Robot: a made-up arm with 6 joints. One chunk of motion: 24 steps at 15 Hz.
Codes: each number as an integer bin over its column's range. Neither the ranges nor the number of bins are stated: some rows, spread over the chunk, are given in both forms.
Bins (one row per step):
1: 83 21 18 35 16 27
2: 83 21 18 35 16 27
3: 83 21 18 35 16 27
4: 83 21 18 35 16 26
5: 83 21 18 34 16 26
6: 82 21 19 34 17 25
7: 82 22 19 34 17 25
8: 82 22 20 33 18 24
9: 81 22 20 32 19 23
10: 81 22 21 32 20 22
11: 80 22 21 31 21 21
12: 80 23 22 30 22 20
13: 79 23 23 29 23 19
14: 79 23 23 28 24 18
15: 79 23 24 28 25 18
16: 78 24 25 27 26 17
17: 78 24 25 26 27 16
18: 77 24 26 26 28 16
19: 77 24 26 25 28 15
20: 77 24 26 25 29 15
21: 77 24 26 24 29 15
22: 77 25 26 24 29 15
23: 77 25 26 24 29 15
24: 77 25 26 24 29 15
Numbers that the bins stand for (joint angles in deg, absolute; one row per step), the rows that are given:
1: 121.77 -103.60 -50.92 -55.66 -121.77 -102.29
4: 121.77 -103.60 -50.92 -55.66 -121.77 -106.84
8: 118.13 -99.97 -47.69 -63.33 -114.50 -115.93
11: 110.86 -99.97 -46.07 -71.01 -103.59 -129.57
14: 107.23 -96.33 -42.84 -82.53 -92.69 -143.21
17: 103.59 -92.70 -39.60 -90.21 -81.78 -152.30
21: 99.96 -92.70 -37.99 -97.88 -74.51 -156.85
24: 99.96 -89.06 -37.99 -97.88 -74.51 -156.85
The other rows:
2: 121.77 -103.60 -50.92 -55.66 -121.77 -102.29
3: 121.77 -103.60 -50.92 -55.66 -121.77 -102.29
5: 121.77 -103.60 -50.92 -59.49 -121.77 -106.84
6: 118.13 -103.60 -49.30 -59.49 -118.13 -111.38
7: 118.13 -99.97 -49.30 -59.49 -118.13 -111.38
9: 114.50 -99.97 -47.69 -67.17 -110.86 -120.48
10: 114.50 -99.97 -46.07 -67.17 -107.23 -125.02
12: 110.86 -96.33 -44.45 -74.85 -99.96 -134.11
13: 107.23 -96.33 -42.84 -78.69 -96.32 -138.66
15: 107.23 -96.33 -41.22 -82.53 -89.05 -143.21
16: 103.59 -92.70 -39.60 -86.37 -85.42 -147.75
18: 99.96 -92.70 -37.99 -90.21 -78.15 -152.30
19: 99.96 -92.70 -37.99 -94.05 -78.15 -156.85
20: 99.96 -92.70 -37.99 -94.05 -74.51 -156.85
22: 99.96 -89.06 -37.99 -97.88 -74.51 -156.85
23: 99.96 -89.06 -37.99 -97.88 -74.51 -156.85

